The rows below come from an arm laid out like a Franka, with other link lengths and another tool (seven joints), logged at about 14 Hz.
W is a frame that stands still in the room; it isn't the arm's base.
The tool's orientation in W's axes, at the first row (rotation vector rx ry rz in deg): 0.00 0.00 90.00
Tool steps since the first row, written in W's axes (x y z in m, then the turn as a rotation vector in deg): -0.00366 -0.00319 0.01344 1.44 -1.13 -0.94; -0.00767 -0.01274 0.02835 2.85 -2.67 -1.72; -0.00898 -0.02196 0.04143 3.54 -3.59 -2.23; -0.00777 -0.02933 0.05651 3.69 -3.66 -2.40; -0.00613 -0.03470 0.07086 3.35 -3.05 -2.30; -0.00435 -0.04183 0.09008 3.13 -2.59 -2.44; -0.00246 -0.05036 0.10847 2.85 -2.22 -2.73; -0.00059 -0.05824 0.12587 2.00 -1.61 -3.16; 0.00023 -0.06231 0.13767 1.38 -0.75 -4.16; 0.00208 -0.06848 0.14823 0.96 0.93 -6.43; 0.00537 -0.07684 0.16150 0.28 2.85 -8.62
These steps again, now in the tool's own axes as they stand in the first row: -0.00319 0.00366 0.01344 -1.13 -1.44 -0.94; -0.01274 0.00767 0.02835 -2.67 -2.85 -1.72; -0.02196 0.00898 0.04143 -3.59 -3.54 -2.23; -0.02933 0.00777 0.05651 -3.66 -3.69 -2.40; -0.03470 0.00613 0.07086 -3.05 -3.35 -2.30; -0.04183 0.00435 0.09008 -2.59 -3.13 -2.44; -0.05036 0.00246 0.10847 -2.22 -2.85 -2.73; -0.05824 0.00059 0.12587 -1.61 -2.00 -3.16; -0.06231 -0.00023 0.13767 -0.75 -1.38 -4.16; -0.06848 -0.00208 0.14823 0.93 -0.96 -6.43; -0.07684 -0.00537 0.16150 2.85 -0.28 -8.62
